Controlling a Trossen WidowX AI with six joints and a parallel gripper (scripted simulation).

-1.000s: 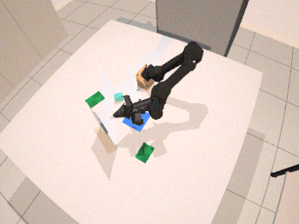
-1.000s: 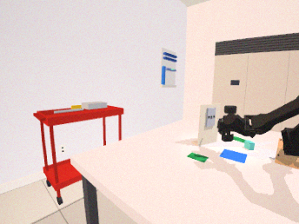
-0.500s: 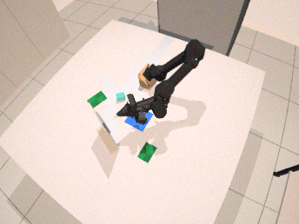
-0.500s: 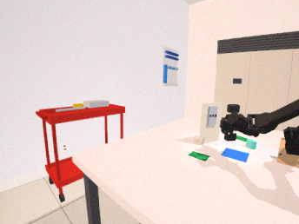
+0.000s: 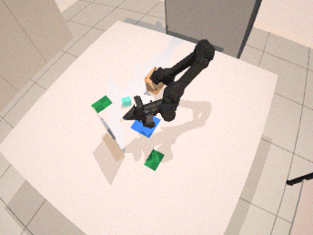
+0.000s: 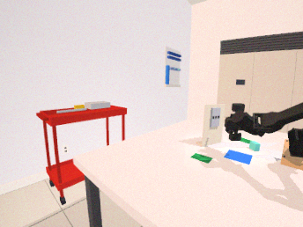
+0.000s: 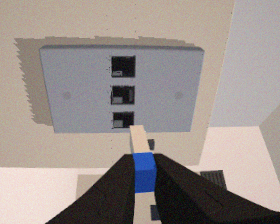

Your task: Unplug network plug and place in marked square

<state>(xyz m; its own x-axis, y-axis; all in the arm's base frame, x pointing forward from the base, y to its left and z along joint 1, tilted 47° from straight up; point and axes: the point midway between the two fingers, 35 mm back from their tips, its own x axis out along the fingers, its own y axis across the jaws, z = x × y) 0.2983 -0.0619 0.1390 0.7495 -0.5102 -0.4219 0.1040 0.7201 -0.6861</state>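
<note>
Right now my gripper tip is 90 mm past the blue marked square, 40 mm to the right of it and 180 mm above it. Round my gripper tip: network plug: right at my gripper tip; then grey upright panel: 80 mm ahead, 40 mm to the right, 70 mm below.
</note>
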